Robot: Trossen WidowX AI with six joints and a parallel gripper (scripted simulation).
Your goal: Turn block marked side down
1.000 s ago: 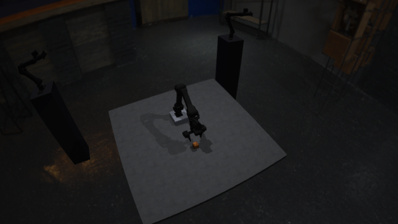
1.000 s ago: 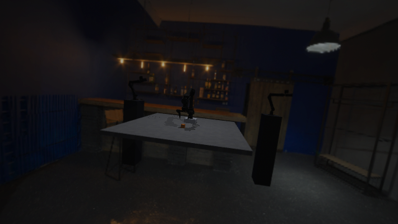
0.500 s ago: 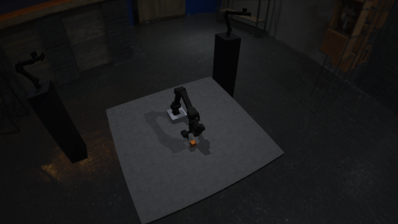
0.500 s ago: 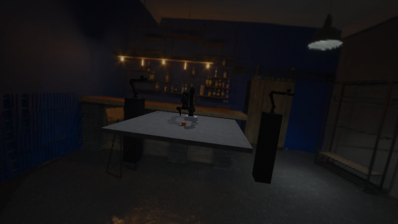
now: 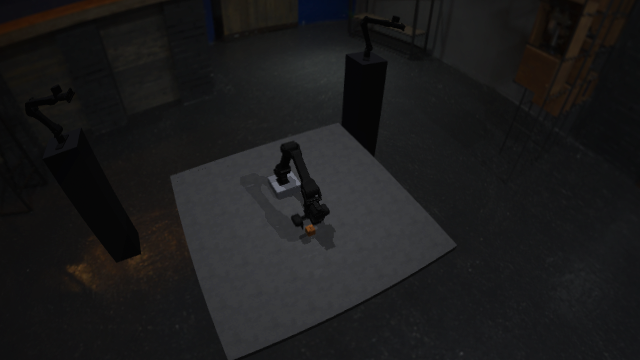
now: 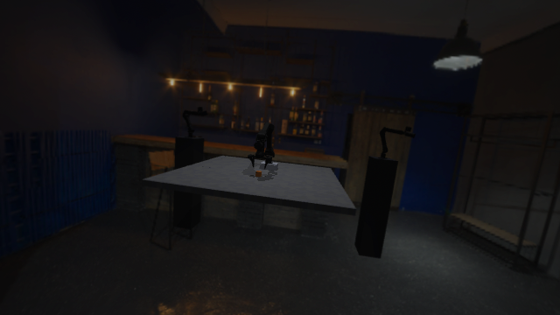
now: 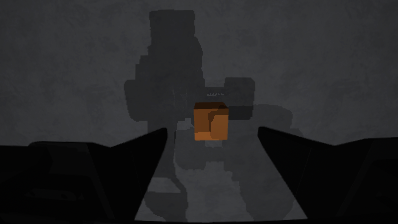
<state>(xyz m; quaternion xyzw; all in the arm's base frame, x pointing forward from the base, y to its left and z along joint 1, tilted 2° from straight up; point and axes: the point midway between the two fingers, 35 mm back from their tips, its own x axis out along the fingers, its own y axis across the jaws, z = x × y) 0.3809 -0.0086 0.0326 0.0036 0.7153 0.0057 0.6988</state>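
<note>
Right now the small orange block is 1 cm behind my gripper tip and 5 cm below it.
</note>
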